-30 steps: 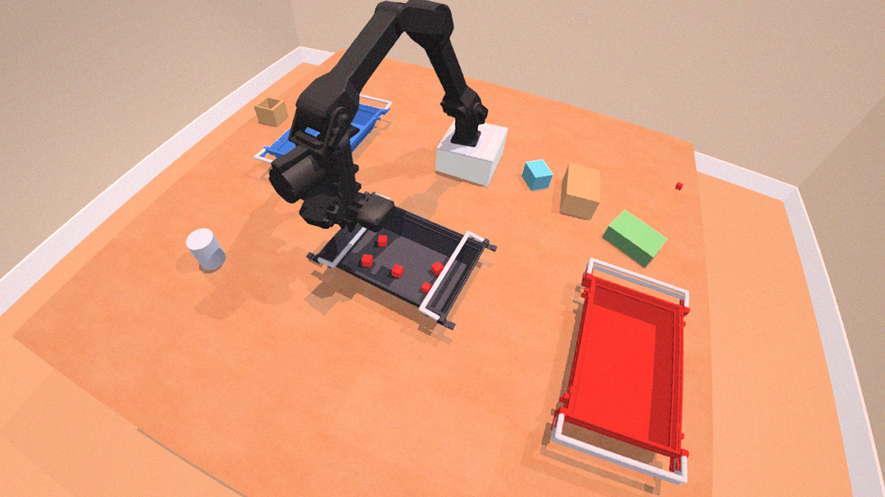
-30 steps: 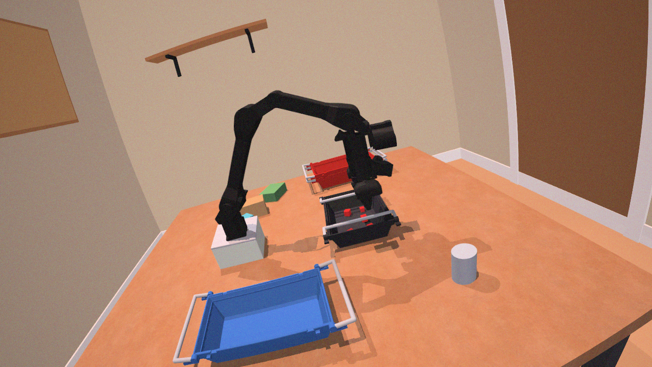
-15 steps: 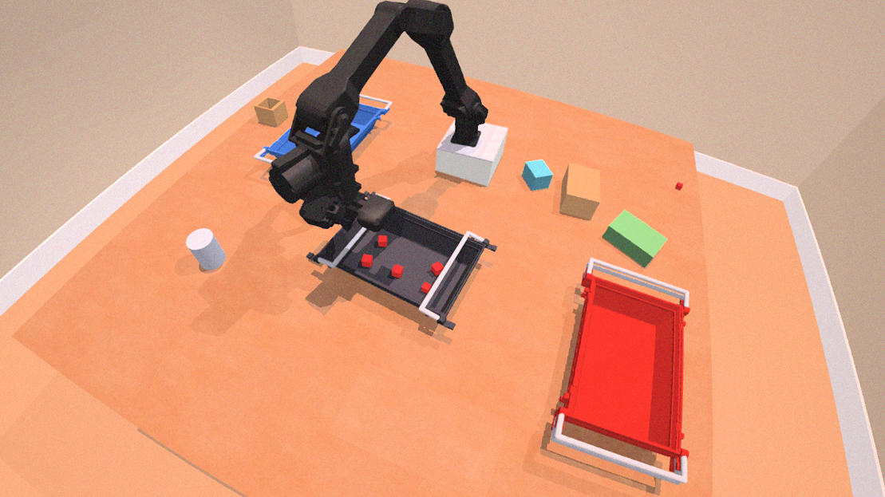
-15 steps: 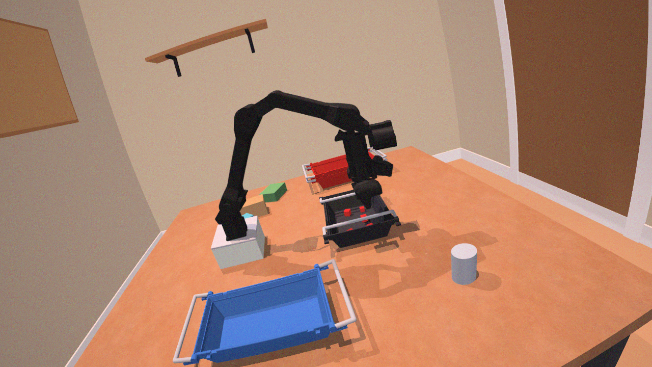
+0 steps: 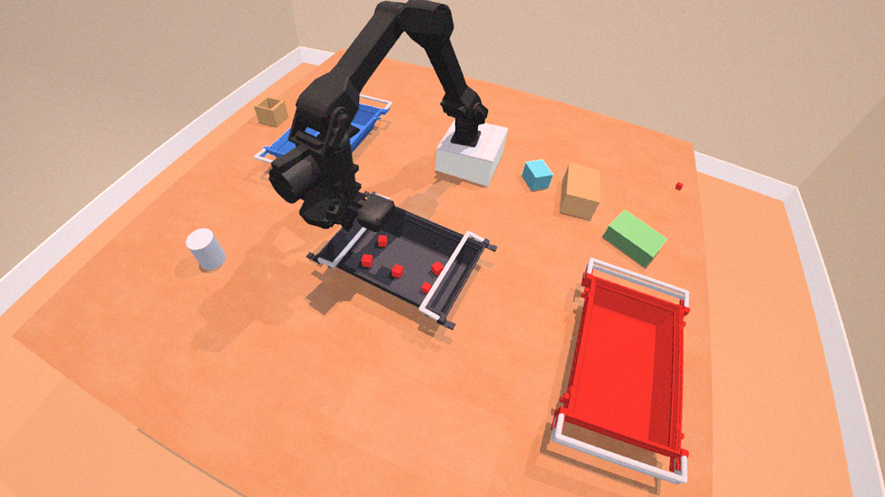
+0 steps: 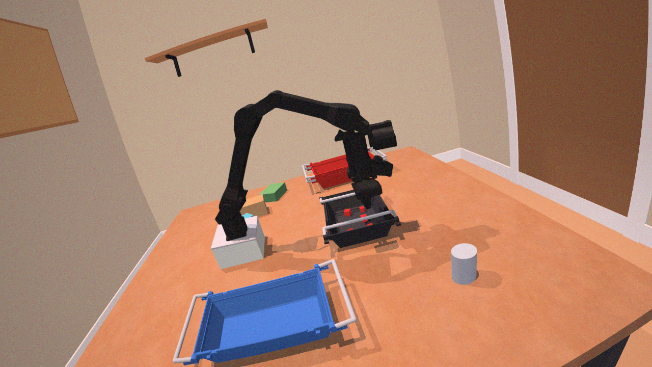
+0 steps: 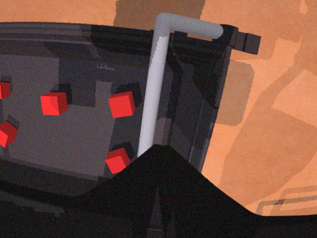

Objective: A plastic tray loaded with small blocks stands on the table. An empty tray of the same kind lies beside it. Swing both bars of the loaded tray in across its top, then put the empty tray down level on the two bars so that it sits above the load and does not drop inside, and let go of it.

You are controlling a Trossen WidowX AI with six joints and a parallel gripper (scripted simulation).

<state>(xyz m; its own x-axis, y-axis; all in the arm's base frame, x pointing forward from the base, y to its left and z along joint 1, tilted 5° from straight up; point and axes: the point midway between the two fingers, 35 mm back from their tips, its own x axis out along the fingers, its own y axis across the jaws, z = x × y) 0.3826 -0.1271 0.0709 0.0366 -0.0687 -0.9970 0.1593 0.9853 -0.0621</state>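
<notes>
Right now the blue tray is 320 mm behind my gripper tip, 220 mm to the right of it and 50 mm below it. From my gripper tip the other things lie so: cyan cube 380 mm behind, 330 mm to the left, 70 mm below; then orange block 440 mm to the left, 360 mm behind, 60 mm below; then grey cylinder 280 mm to the right, 110 mm ahead, 60 mm below.
</notes>
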